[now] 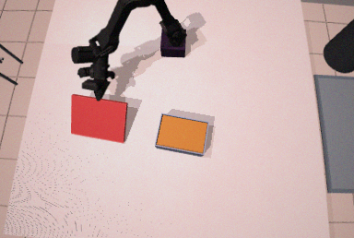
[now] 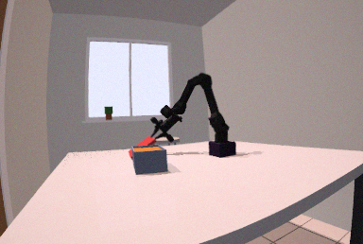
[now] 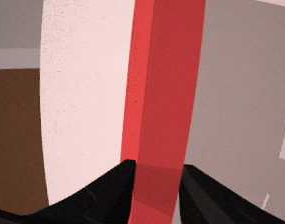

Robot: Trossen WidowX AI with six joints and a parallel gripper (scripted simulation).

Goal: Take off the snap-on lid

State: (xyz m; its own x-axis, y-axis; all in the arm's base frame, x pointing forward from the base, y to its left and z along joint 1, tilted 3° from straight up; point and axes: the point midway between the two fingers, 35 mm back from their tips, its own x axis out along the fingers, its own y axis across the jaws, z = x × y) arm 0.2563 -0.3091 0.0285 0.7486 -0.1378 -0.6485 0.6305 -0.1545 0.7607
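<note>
The red lid is 70 mm ahead of my gripper tip, 40 mm below it and 10 mm to the right of it. From my gripper tip the other things lie so: storage box (330 mm to the left, 140 mm ahead, 50 mm below).
</note>
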